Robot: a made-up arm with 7 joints.
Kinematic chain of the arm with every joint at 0, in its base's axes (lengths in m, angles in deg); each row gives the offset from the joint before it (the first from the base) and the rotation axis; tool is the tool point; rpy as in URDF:
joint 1: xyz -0.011 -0.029 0.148 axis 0 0.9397 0.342
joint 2: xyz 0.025 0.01 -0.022 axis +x
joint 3: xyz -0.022 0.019 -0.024 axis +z
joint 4: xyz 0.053 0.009 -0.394 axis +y
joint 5: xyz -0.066 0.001 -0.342 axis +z
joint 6: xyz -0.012 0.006 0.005 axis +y
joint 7: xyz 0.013 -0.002 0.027 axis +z
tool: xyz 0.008 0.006 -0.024 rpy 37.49 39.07 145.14
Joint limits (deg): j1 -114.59..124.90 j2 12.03..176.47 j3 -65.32..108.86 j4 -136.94..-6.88 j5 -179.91..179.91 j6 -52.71..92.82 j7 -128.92..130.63
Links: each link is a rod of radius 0.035 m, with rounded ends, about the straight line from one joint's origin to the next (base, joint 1, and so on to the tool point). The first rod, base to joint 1, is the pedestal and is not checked.
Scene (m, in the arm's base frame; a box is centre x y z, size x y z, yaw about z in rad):
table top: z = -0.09
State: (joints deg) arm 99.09 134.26 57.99 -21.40 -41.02 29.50 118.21
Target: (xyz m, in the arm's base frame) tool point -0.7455 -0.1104 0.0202
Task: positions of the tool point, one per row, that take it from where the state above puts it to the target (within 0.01 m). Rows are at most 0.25 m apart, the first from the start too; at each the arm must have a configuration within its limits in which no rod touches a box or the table.
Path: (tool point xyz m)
1: 0.2216 0.6817 0.2839
2: 0.0456 0.7185 0.2952
3: -0.1397 0.7127 0.2958
4: -0.3223 0.6612 0.2840
5: -0.4888 0.5645 0.2583
6: -0.6252 0.4277 0.2179
7: -0.7190 0.2603 0.1632
8: -0.7608 0.0756 0.0962
9: -0.7455 -0.1104 0.0202

